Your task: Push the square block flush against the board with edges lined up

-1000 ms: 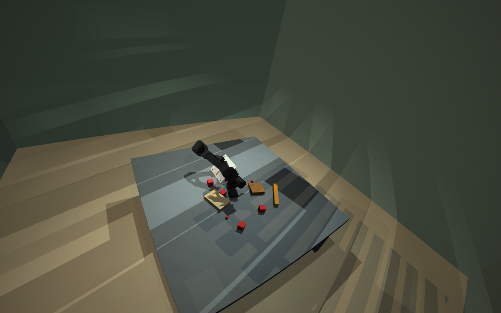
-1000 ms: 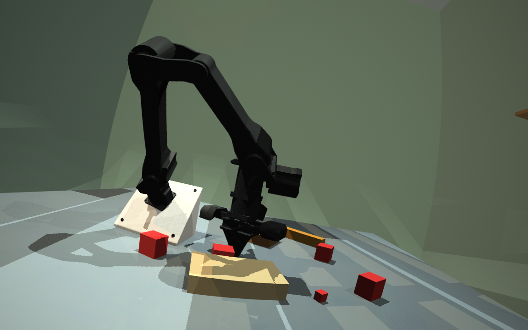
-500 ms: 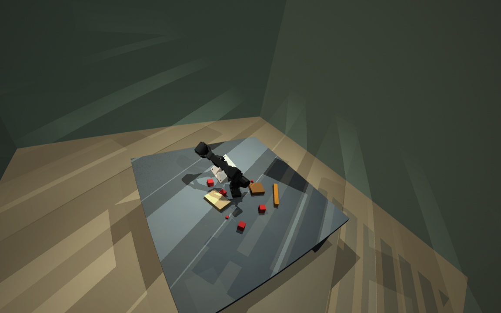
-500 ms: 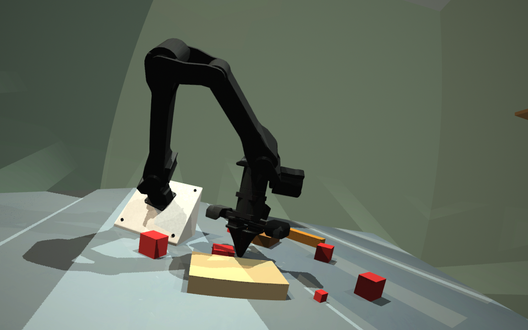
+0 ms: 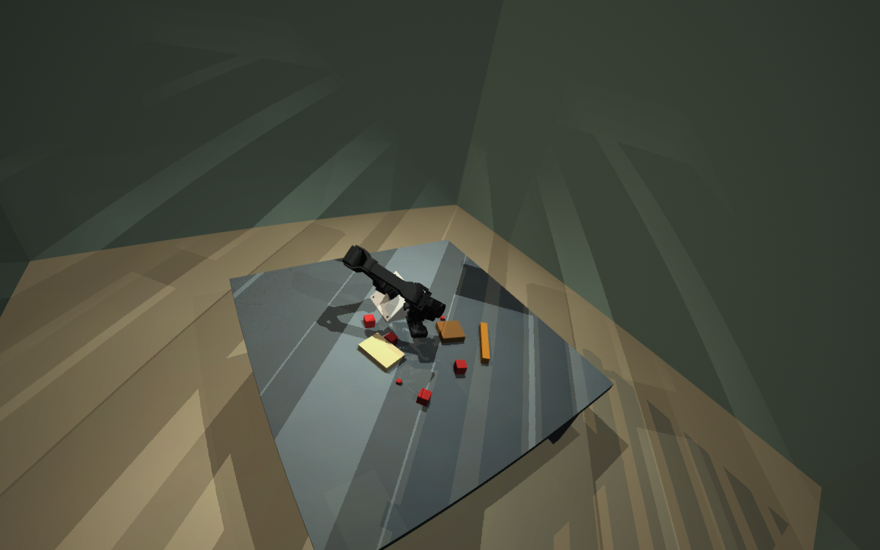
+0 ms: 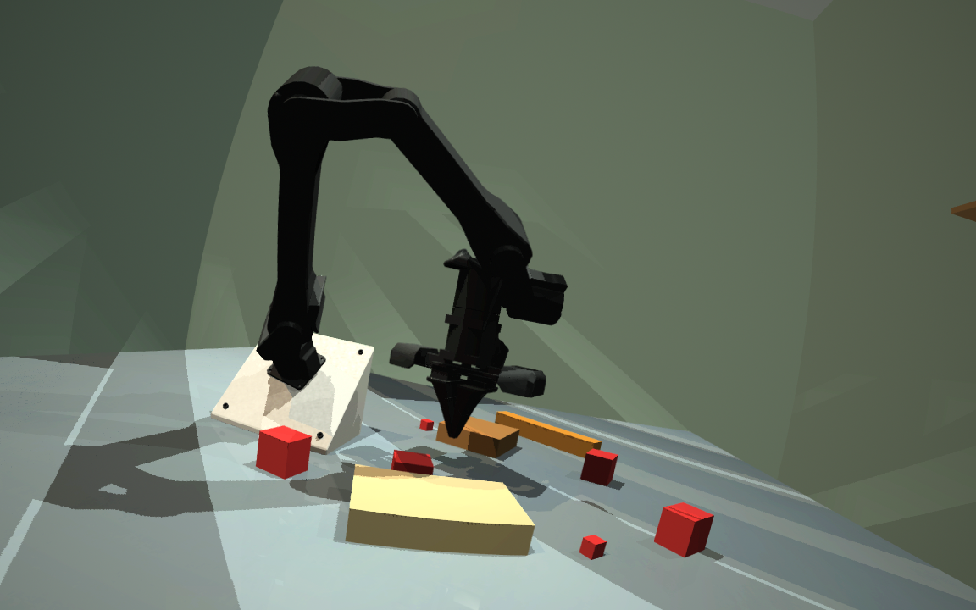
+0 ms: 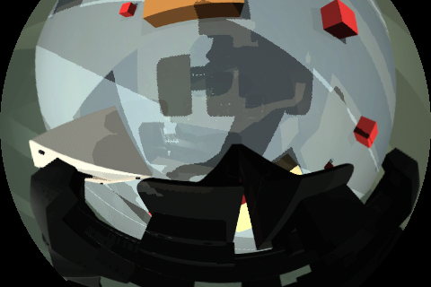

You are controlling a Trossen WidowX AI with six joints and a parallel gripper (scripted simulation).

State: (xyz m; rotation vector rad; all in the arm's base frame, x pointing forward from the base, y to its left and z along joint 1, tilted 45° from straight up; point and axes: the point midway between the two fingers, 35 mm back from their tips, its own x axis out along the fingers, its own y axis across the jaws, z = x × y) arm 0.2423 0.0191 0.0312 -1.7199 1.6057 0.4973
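My gripper tip is now 19 cm to the right of the square block and 4 cm above it. The rest, counted from my gripper tip: tan board (3 cm ahead, 14 cm to the right, 4 cm below); orange bar (10 cm ahead, 31 cm to the left, 4 cm below).
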